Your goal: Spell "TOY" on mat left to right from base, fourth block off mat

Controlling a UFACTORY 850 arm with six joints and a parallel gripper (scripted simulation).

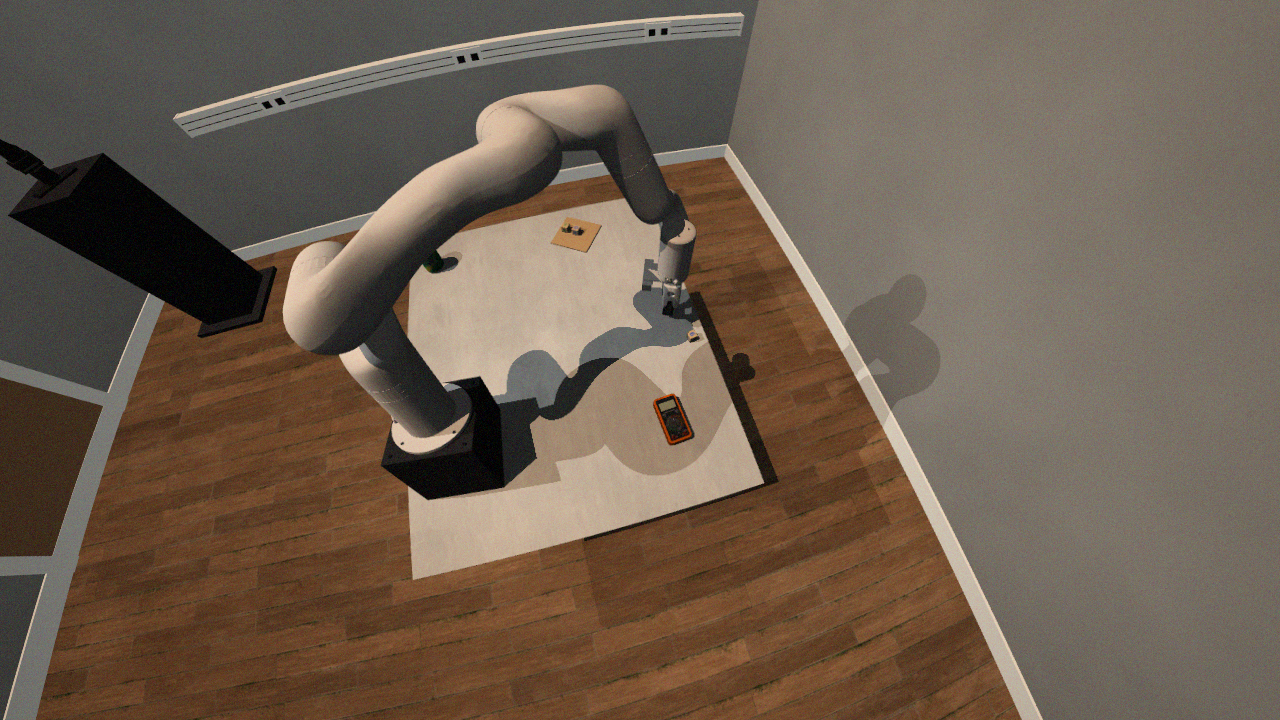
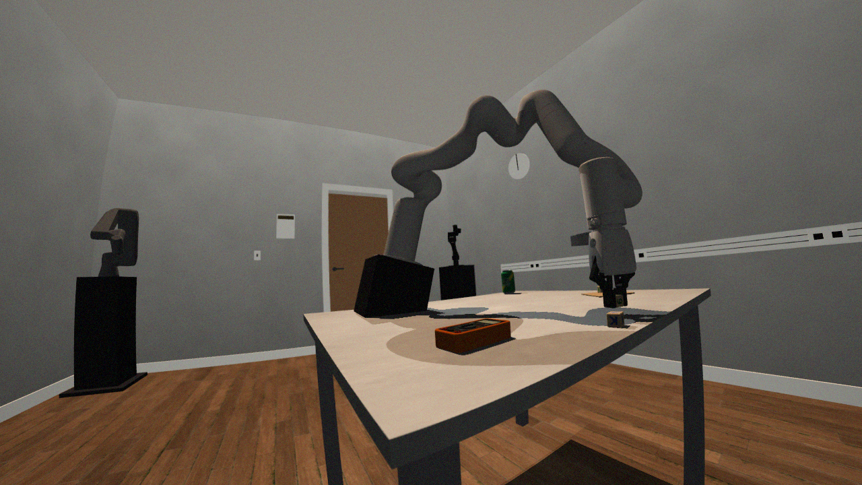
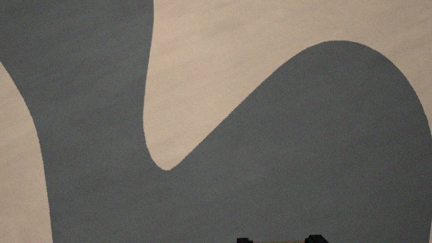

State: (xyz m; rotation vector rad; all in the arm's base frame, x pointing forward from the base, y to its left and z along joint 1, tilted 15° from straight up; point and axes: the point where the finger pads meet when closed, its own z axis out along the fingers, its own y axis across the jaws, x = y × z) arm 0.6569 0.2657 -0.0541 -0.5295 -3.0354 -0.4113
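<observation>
My hand is 22 cm past the tan square mat, 41 cm to the right of it and 4 cm above it. Also, from my hand: orange multimeter: 9 cm behind, 34 cm to the right, 2 cm below; then block: 25 cm behind, 44 cm to the left, 2 cm below; then green soda can: 73 cm behind, 40 cm to the left, 2 cm above.
</observation>
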